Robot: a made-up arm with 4 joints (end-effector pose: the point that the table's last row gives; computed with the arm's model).
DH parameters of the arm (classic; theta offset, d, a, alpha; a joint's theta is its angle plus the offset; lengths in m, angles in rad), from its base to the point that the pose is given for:
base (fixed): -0.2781 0 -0.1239 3.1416
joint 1: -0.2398 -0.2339 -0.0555 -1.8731
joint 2: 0 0.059 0.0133 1.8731
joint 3: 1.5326 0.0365 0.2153 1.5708
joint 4: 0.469 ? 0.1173 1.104
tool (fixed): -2.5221 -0.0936 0 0
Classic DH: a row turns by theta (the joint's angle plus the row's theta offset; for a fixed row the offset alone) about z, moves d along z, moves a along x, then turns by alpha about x.
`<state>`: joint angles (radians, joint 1 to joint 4).
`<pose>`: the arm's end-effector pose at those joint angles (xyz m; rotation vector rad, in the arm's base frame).
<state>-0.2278 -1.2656 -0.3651 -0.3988</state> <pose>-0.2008 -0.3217 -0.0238 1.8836 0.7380 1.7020</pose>
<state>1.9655 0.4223 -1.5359 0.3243</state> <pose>-0.0736 -0.2313 0.1808 0.6866 -0.2492 1.8989</pose>
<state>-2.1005 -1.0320 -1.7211 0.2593</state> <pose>-0.2101 -0.0490 -0.0602 -1.1248 -1.2566 -0.0484</pose>
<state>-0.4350 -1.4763 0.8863 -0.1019</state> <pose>-0.2933 -0.3515 0.3958 1.0531 0.8761 0.6981</pose>
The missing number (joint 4, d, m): 0.2166
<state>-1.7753 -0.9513 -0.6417 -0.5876</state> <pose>0.1532 0.1160 -0.0779 -0.4352 -1.3876 -1.5432</pose>
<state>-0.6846 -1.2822 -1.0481 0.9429</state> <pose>-0.2078 -0.0445 -0.0323 -2.9919 0.2179 -0.8402</pose>
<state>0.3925 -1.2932 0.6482 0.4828</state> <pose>-0.5038 -0.1052 0.2171 1.1028 -0.3846 0.2555</pose>
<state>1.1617 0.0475 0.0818 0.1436</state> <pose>-0.3736 -0.2066 0.0874 0.3377 -0.6828 1.0731</pose>
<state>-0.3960 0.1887 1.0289 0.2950</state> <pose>-0.0942 -0.3184 0.0610 0.5672 -0.9238 1.7258</pose>
